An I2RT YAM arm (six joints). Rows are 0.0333 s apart.
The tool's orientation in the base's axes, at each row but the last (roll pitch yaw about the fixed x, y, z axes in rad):
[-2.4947, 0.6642, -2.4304]
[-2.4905, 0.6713, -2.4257]
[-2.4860, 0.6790, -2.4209]
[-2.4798, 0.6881, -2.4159]
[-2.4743, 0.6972, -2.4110]
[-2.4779, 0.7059, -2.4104]
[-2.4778, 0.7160, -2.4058]
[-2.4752, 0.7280, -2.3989]
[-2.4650, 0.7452, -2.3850]
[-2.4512, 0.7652, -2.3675]
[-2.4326, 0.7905, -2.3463]
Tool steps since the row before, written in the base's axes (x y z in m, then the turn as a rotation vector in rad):
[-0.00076, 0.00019, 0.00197, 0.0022, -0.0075, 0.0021]
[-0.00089, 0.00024, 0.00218, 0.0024, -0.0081, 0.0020]
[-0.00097, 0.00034, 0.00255, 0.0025, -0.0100, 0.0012]
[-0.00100, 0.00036, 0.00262, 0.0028, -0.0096, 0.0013]
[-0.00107, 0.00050, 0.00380, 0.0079, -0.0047, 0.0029]
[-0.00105, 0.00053, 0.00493, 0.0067, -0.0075, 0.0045]
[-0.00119, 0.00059, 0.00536, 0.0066, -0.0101, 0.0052]
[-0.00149, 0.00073, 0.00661, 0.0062, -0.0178, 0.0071]
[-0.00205, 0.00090, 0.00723, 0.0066, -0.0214, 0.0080]
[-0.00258, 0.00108, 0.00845, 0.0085, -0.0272, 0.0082]
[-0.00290, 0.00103, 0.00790, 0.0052, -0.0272, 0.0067]
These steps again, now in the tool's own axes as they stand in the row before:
[-0.00086, -0.00059, -0.00185, 0.0012, -0.0079, 0.0014]
[-0.00095, -0.00062, -0.00208, 0.0015, -0.0084, 0.0017]
[-0.00121, -0.00069, -0.00237, 0.0029, -0.0096, 0.0025]
[-0.00127, -0.00071, -0.00242, 0.0025, -0.0094, 0.0026]
[-0.00208, -0.00113, -0.00319, -0.0040, -0.0072, 0.0051]
[-0.00287, -0.00162, -0.00385, -0.0029, -0.0100, 0.0035]
[-0.00315, -0.00171, -0.00420, -0.0020, -0.0126, 0.0033]
[-0.00395, -0.00208, -0.00515, 0.0009, -0.0200, 0.0026]
[-0.00426, -0.00209, -0.00590, 0.0018, -0.0235, 0.0028]
[-0.00507, -0.00238, -0.00692, 0.0037, -0.0290, 0.0047]
[-0.00470, -0.00210, -0.00673, 0.0063, -0.0276, 0.0027]

